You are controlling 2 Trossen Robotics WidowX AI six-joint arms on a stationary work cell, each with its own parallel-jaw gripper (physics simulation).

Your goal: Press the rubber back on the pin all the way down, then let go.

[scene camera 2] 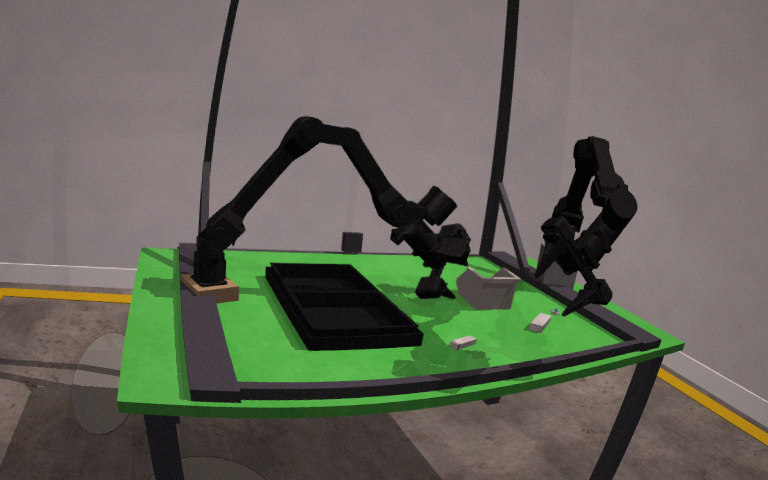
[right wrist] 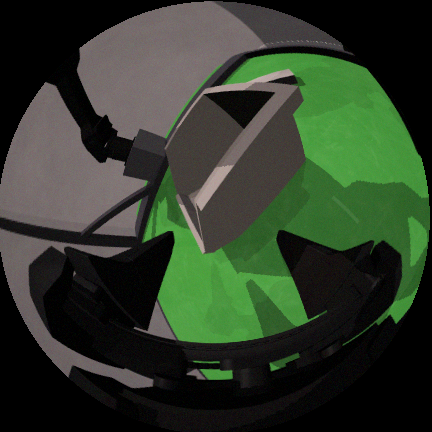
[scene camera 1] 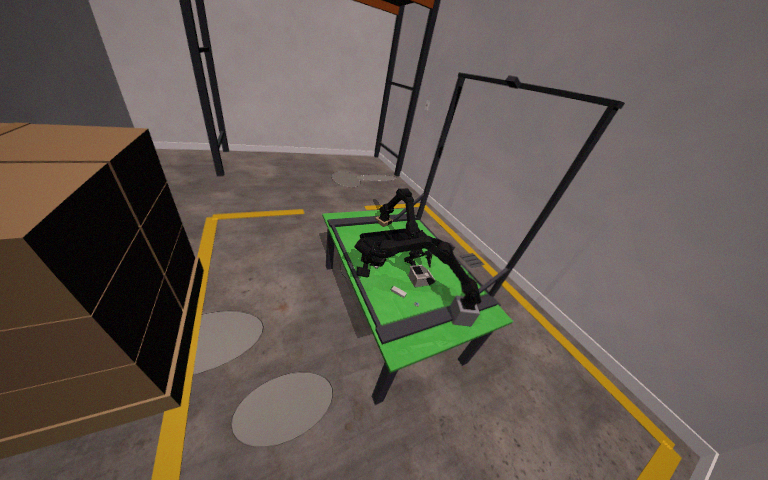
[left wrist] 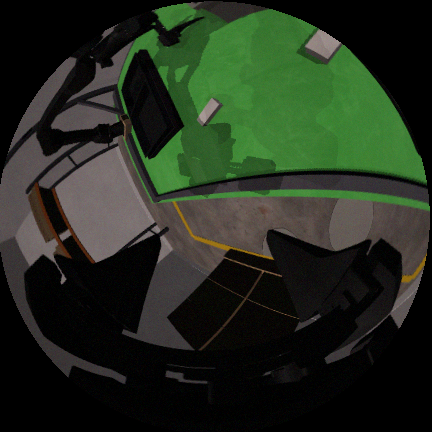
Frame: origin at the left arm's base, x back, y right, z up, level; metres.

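Seen in the pictures: left gripper, fingertip midpoint: (scene camera 2: pixel 550 296) (scene camera 1: pixel 359 258) (left wrist: pixel 213 237); right gripper, fingertip midpoint: (scene camera 2: pixel 460 281) (right wrist: pixel 227 236) (scene camera 1: pixel 423 269); left arm's base, origin of the base link: (right wrist: pixel 129 150) (scene camera 1: pixel 467 304); right arm's base, origin of the base link: (scene camera 2: pixel 208 280) (scene camera 1: pixel 383 218) (left wrist: pixel 122 127).
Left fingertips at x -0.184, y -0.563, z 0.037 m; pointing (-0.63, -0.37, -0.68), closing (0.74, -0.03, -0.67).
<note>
Pixels of each thing's top centre, then the offset from my left fingertips to it. "pt": a spot on its surface instead. Level surfaces: height alone.
- blue item, surface spot: (scene camera 2: pixel 555 311) (scene camera 1: pixel 416 303) pt dx +0.132, dy +0.331, dz -0.138 m
- grey bin, surface spot: (right wrist: pixel 260 175) pt dx -0.087, dy +0.346, dz -0.100 m
- green table, its level: dz -0.144 m
- black two-compartment tray, middle of its top: (scene camera 2: pixel 334 291) (left wrist: pixel 135 100) (scene camera 1: pixel 391 238) dx -0.374, dy +0.198, dz -0.107 m
A tiny pale and blue item (scene camera 1: pixel 416 304) (scene camera 2: pixel 555 311), seemingly the pin, lies on the green table beside a white block. It is too small to tell its rubber back apart. It does not show in either wrist view. My right gripper (scene camera 1: pixel 417 262) (scene camera 2: pixel 444 291) (right wrist: pixel 227 236) is open and empty, low over the table beside the grey bin (scene camera 1: pixel 420 277) (scene camera 2: pixel 487 291) (right wrist: pixel 260 175). My left gripper (scene camera 1: pixel 369 269) (scene camera 2: pixel 551 294) (left wrist: pixel 213 237) is open and empty, raised above the table; in scene camera 2 its fingers overlap the area near the pin.
Two white blocks (scene camera 2: pixel 539 322) (scene camera 2: pixel 463 342) (left wrist: pixel 324 46) (left wrist: pixel 210 111) lie on the green table (scene camera 1: pixel 447 344) (scene camera 2: pixel 339 367). A black two-compartment tray (scene camera 2: pixel 365 341) lies near the right arm's base. Dark rails (scene camera 2: pixel 209 350) edge the table, and the left arm crosses above it.
</note>
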